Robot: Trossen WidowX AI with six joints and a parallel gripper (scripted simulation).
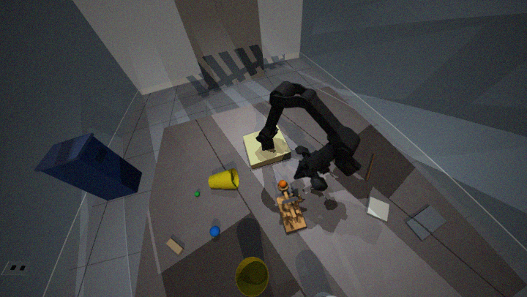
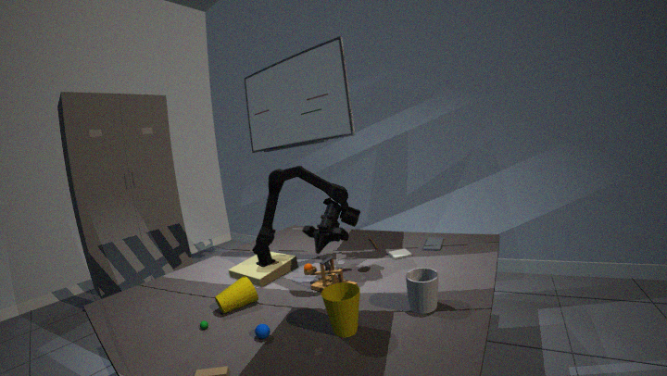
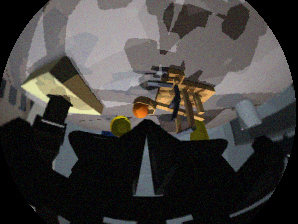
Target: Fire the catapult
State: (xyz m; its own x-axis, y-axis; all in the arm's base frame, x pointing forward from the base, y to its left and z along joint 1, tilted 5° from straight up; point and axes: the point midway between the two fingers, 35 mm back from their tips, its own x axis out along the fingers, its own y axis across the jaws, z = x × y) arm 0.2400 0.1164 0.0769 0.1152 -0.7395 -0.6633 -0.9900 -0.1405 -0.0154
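My gripper tip is now 5 cm to the left of the orange ball and 4 cm above it. Round my gripper tip: white pad 33 cm to the left, 14 cm ahead, 10 cm below; then blue ball 34 cm to the right, 15 cm ahead, 8 cm below; then wooden catapult 6 cm ahead, 5 cm below, 2 cm to the right.
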